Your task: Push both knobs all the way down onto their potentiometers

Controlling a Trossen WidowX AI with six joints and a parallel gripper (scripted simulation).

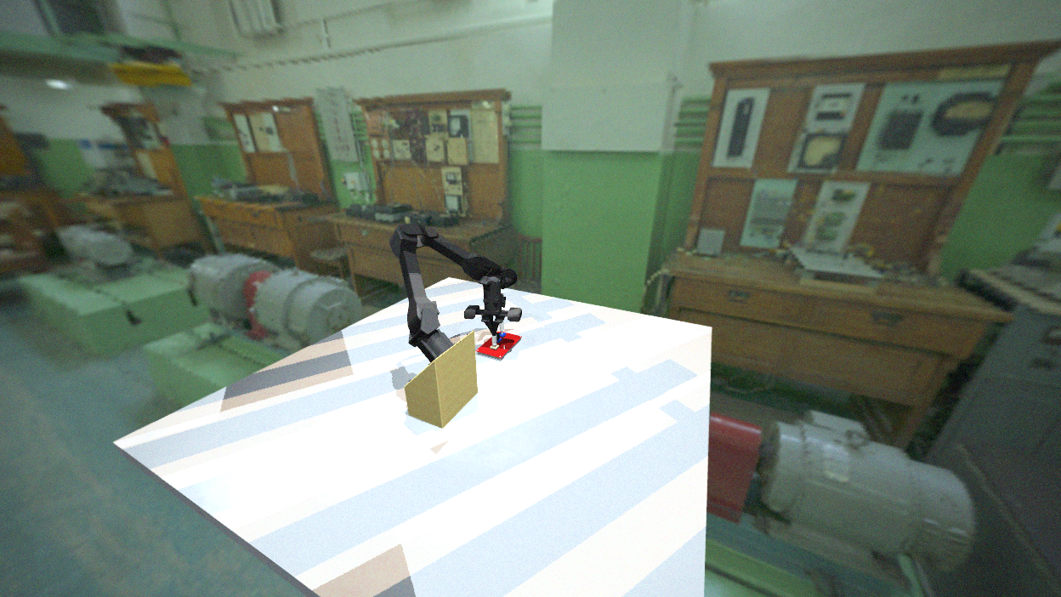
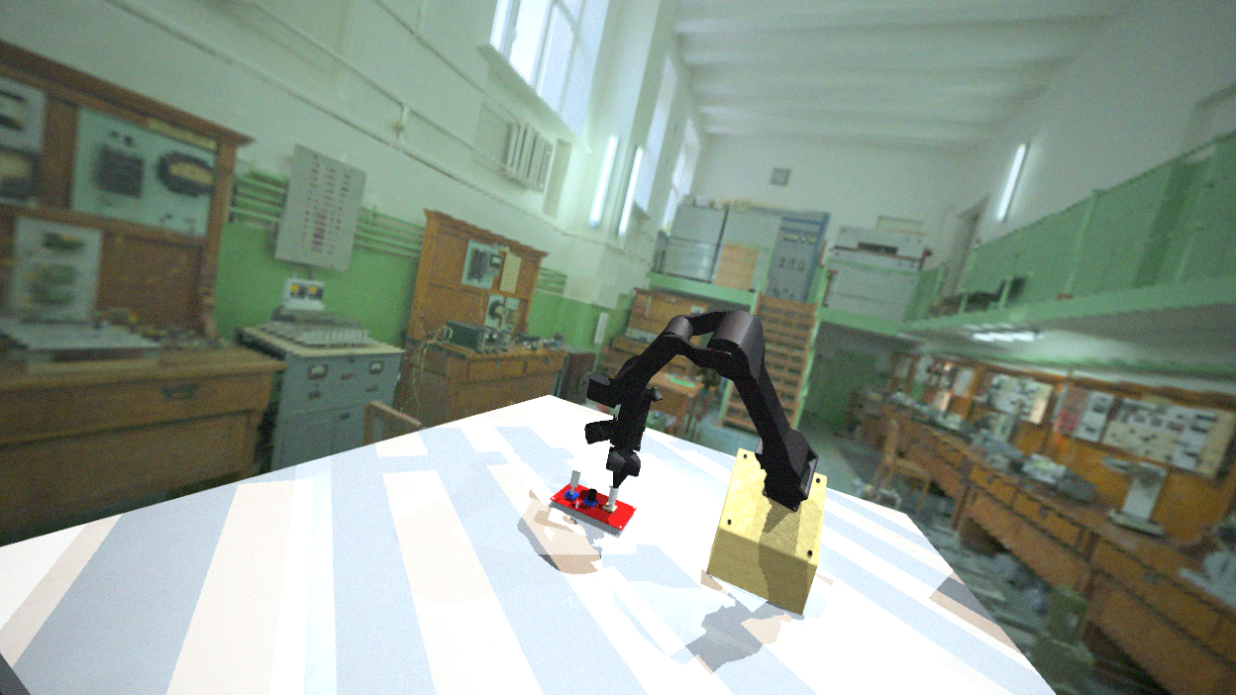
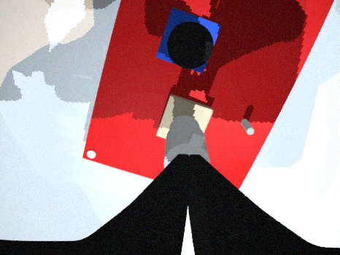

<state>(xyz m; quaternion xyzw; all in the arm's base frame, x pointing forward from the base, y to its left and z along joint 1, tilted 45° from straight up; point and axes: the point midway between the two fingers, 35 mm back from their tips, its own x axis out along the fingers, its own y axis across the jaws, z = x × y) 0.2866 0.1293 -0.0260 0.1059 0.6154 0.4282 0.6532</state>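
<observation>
The beige component lies 30 mm below my gripper tip.
</observation>
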